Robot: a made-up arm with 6 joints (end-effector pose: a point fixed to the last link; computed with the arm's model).
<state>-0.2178 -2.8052 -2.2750 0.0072 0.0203 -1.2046</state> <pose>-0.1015 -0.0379 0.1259 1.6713 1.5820 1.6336</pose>
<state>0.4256 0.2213 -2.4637 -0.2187 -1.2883 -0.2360</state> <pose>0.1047 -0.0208 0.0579 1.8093 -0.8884 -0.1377</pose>
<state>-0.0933 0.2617 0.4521 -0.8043 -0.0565 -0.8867</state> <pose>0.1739 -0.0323 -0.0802 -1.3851 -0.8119 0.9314</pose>
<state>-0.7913 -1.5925 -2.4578 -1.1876 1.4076 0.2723</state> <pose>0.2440 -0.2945 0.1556 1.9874 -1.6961 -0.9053</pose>
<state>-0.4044 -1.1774 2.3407 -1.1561 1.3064 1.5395</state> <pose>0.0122 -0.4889 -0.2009 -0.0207 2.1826 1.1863</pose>
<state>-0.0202 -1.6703 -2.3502 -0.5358 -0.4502 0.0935</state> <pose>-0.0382 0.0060 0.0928 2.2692 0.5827 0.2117</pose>
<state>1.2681 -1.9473 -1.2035 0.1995 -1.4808 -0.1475</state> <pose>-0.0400 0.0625 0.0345 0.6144 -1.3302 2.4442</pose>
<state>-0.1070 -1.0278 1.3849 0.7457 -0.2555 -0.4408</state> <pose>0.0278 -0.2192 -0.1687 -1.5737 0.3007 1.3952</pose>
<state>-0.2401 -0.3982 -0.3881 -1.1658 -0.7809 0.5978</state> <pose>0.1769 -0.0799 -0.0254 0.5044 -1.3325 0.9545</pose>
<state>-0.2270 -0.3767 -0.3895 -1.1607 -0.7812 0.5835</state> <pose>0.1791 -0.0833 -0.0238 0.4827 -1.3410 0.9260</pose>
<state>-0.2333 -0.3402 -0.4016 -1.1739 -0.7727 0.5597</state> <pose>0.1828 -0.0895 -0.0189 0.4377 -1.3678 0.8960</pose>
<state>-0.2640 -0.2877 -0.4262 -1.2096 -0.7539 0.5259</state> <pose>0.1878 -0.0989 -0.0096 0.3644 -1.4169 0.8671</pose>
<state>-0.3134 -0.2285 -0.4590 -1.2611 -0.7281 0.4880</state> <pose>0.1925 -0.1097 0.0034 0.2735 -1.4807 0.8456</pose>
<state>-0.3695 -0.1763 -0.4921 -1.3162 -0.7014 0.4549</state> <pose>0.1954 -0.1189 0.0175 0.1856 -1.5456 0.8375</pose>
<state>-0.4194 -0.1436 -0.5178 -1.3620 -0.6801 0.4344</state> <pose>0.1961 -0.1240 0.0287 0.1232 -1.5959 0.8453</pose>
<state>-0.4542 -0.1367 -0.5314 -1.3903 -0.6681 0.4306</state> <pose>0.1954 -0.1244 0.0342 0.1007 -1.6213 0.8673</pose>
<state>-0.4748 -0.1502 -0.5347 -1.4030 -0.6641 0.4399</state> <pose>0.1942 -0.1214 0.0343 0.1116 -1.6243 0.8977</pose>
